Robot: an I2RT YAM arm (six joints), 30 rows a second.
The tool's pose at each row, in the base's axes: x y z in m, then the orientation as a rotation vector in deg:
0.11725, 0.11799, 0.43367, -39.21, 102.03, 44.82
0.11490, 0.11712, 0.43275, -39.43, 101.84, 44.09
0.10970, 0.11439, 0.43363, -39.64, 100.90, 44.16
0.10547, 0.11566, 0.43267, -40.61, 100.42, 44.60
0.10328, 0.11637, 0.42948, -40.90, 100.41, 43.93
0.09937, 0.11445, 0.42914, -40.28, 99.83, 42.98
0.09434, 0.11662, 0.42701, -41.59, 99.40, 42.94
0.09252, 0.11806, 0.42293, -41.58, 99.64, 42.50
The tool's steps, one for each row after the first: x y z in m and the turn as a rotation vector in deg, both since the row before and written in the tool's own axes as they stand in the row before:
0.00167, 0.00106, -0.00179, 0.37, -0.03, -0.57
0.00099, 0.00237, -0.00536, -0.25, -0.72, -0.48
0.00202, 0.00385, -0.00124, -0.84, -0.01, -0.50
0.00360, 0.00159, 0.00009, 0.31, 0.16, -0.51
0.00160, 0.00178, -0.00366, 0.91, -0.70, -0.41
0.00316, 0.00489, -0.00078, -0.69, 0.20, -0.91
0.00423, 0.00175, 0.00105, 0.33, 0.24, -0.12

